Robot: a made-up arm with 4 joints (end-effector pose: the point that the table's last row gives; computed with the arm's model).
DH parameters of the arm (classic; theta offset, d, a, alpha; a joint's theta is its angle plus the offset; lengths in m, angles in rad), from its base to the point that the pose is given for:
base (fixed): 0.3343 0 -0.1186 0
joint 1: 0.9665 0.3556 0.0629 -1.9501
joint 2: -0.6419 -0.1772 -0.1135 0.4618
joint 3: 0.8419 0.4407 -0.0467 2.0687
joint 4: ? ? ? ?
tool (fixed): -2.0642 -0.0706 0 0
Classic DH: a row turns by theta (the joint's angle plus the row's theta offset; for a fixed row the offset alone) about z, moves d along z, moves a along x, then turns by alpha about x.
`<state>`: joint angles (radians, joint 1 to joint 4).
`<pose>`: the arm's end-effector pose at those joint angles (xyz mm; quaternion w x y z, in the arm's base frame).
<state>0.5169 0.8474 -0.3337 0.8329</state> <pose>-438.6 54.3 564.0 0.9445 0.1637 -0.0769 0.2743</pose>
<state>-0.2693 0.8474 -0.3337 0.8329</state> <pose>-276.8 258.1 564.0 0.9775 0.1218 -0.1337 -0.1084</pose>
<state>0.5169 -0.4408 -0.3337 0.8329</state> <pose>-307.4 -292.0 457.1 0.6162 0.6963 -0.0447 0.3655</pose>
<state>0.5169 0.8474 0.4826 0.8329</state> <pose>-451.1 59.8 408.6 0.9182 -0.2337 -0.0164 0.3195</pose>
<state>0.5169 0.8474 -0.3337 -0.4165</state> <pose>-265.9 38.2 462.8 0.8806 -0.2370 -0.4076 -0.0477</pose>
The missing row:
joint 4: 0.3097 0.1656 0.1584 -1.2188
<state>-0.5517 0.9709 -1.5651 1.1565</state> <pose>-360.5 199.2 679.0 0.6724 0.5552 -0.4729 -0.1264</pose>
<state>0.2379 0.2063 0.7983 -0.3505</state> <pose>-258.3 -15.0 316.8 0.7833 -0.4328 -0.4399 0.0757</pose>
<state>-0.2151 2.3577 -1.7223 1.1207</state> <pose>-126.2 484.9 449.6 0.9388 0.0727 -0.3071 -0.1379</pose>
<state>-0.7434 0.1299 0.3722 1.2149</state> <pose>-289.9 252.9 512.5 0.9627 0.2374 -0.0987 -0.0848</pose>
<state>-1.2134 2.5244 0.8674 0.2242</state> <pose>-22.3 184.2 250.2 0.1312 -0.5880 0.7919 -0.1001</pose>
